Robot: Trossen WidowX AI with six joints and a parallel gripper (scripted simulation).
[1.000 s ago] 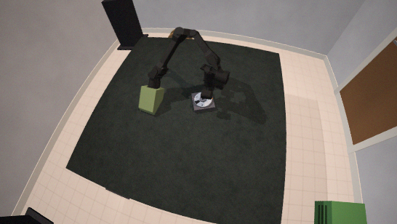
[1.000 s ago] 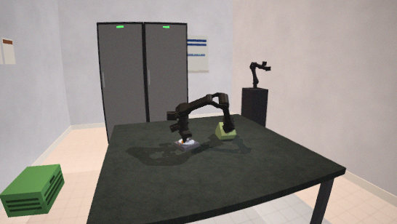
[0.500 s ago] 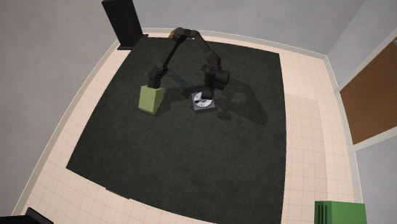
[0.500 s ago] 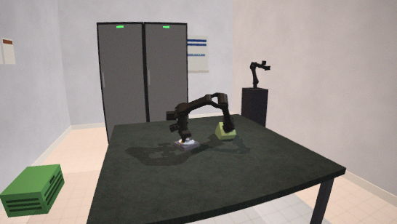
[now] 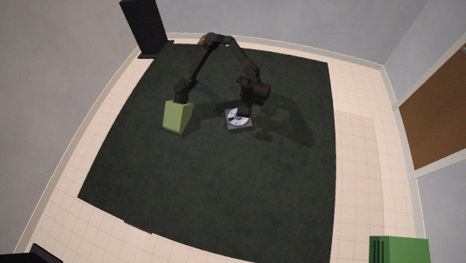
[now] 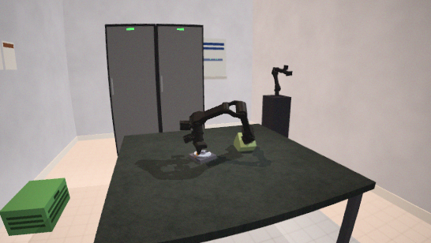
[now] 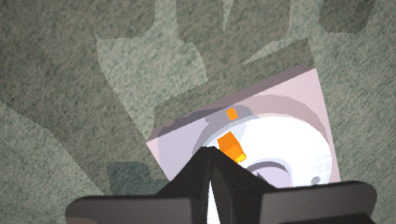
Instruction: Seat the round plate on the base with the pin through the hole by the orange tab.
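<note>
The orange bit lies 20 mm ahead of my hand, 20 mm to the right of it and 50 mm below it. Also, from my hand: raised hub 40 mm behind, 40 mm to the right, 40 mm below; plate 40 mm behind, 40 mm to the right, 40 mm below; grey square base 40 mm behind, 40 mm to the right, 70 mm below.
</note>
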